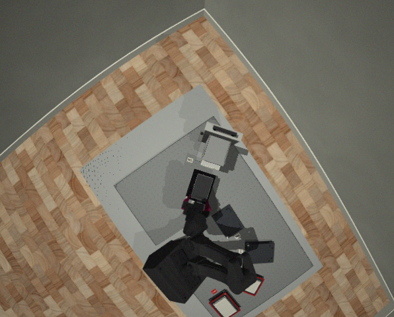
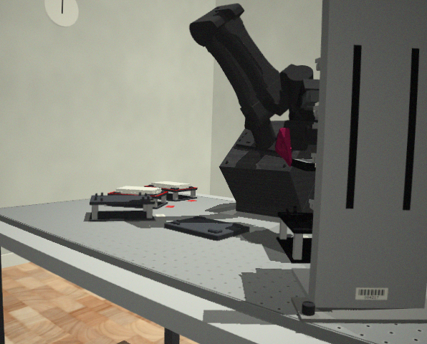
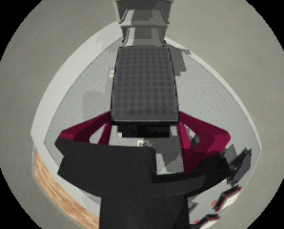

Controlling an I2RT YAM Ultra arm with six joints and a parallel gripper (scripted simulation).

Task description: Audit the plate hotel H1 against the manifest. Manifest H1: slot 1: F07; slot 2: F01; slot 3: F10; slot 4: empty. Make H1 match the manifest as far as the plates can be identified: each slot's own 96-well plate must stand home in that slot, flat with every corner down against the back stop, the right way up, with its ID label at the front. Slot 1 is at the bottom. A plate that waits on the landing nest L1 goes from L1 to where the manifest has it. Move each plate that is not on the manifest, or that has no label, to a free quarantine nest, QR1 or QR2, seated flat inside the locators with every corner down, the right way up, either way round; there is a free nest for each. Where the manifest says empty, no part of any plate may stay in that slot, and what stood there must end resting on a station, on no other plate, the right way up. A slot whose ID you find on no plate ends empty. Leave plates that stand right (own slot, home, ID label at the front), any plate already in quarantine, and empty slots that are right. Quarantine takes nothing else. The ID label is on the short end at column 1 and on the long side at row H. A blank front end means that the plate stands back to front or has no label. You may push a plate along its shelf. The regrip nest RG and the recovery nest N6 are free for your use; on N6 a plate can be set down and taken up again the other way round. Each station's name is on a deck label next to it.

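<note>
Right now the dark 96-well plate is 4 cm ahead of my hand and 4 cm to the left of it. Also, from my hand: N6 deck label 11 cm ahead, 32 cm to the right, 17 cm below; H1 deck label 4 cm ahead, 19 cm to the left, 17 cm below; grey hotel back wall 20 cm ahead, 23 cm to the left, 3 cm above.
</note>
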